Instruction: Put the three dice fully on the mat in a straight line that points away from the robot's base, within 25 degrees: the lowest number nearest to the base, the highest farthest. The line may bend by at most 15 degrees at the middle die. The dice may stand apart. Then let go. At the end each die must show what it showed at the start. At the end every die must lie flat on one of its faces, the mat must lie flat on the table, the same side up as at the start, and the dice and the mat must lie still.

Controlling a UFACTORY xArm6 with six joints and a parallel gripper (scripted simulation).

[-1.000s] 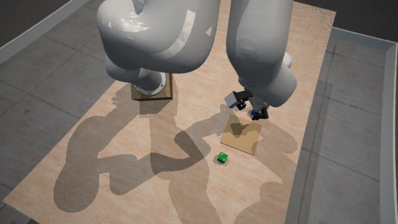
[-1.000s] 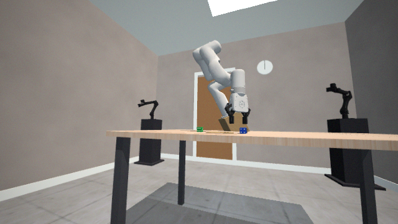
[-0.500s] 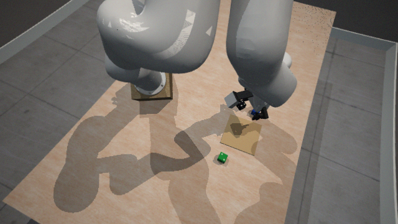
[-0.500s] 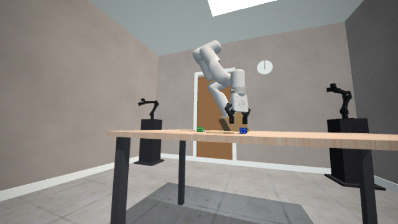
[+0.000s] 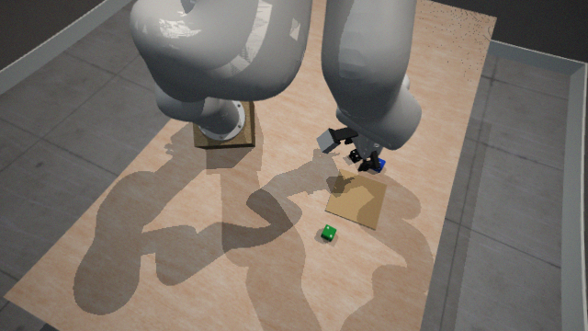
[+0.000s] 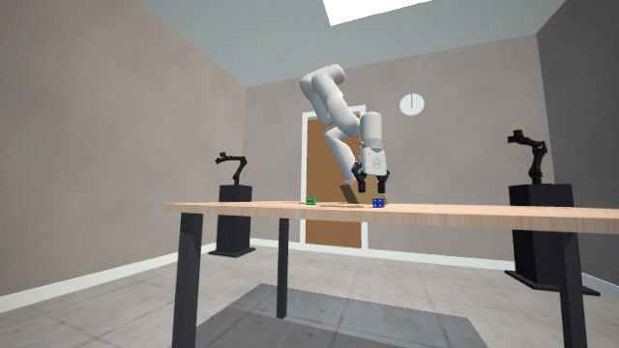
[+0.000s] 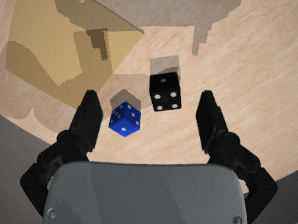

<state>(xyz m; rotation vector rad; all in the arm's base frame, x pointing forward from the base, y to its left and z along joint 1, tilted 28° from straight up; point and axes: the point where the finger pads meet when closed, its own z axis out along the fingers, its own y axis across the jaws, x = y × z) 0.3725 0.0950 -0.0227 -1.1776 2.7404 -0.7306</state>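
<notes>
My hand is 20 mm to the right of the black die and 40 mm above it. Also, from my hand: tan mat: 50 mm ahead, 100 mm to the right, 60 mm below; then green die: 10 mm ahead, 230 mm to the right, 40 mm below; then blue die: 70 mm ahead, 20 mm to the left, 40 mm below.
</notes>
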